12 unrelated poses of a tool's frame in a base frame.
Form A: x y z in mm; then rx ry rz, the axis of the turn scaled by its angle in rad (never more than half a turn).
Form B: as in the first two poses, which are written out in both.
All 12 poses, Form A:
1: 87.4, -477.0, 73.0, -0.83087, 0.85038, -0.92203
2: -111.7, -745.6, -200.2, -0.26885, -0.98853, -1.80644
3: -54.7, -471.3, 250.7, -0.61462, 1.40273, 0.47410
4: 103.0, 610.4, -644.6, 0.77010, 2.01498, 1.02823
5: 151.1, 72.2, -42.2, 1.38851, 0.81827, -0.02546
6: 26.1, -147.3, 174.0, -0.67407, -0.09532, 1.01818
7: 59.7, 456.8, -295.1, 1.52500, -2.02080, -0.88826
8: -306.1, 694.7, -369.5, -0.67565, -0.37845, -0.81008
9: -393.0, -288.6, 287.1, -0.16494, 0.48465, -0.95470
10: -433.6, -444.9, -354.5, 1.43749, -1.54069, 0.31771
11: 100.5, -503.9, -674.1, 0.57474, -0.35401, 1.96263
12: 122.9, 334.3, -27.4, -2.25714, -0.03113, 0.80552
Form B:
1: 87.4, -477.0, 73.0, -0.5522, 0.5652, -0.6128, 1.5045
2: -111.7, -745.6, -200.2, -0.1295, -0.4760, -0.8699, 2.0767
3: -54.7, -471.3, 250.7, -0.3834, 0.8750, 0.2957, 1.6032
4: 103.0, 610.4, -644.6, 0.3223, 0.8432, 0.4303, 2.3897
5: 151.1, 72.2, -42.2, 0.8614, 0.5076, -0.0158, 1.6119
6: 26.1, -147.3, 174.0, -0.5503, -0.0778, 0.8313, 1.2248
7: 59.7, 456.8, -295.1, 0.5684, -0.7532, -0.3311, 2.6830
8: -306.1, 694.7, -369.5, -0.6029, -0.3377, -0.7228, 1.1207
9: -393.0, -288.6, 287.1, -0.1523, 0.4474, -0.8813, 1.0833
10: -433.6, -444.9, -354.5, 0.6746, -0.7230, 0.1491, 2.1310
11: 100.5, -503.9, -674.1, 0.2769, -0.1706, 0.9456, 2.0755
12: 122.9, 334.3, -27.4, -0.9417, -0.0130, 0.3361, 2.3968
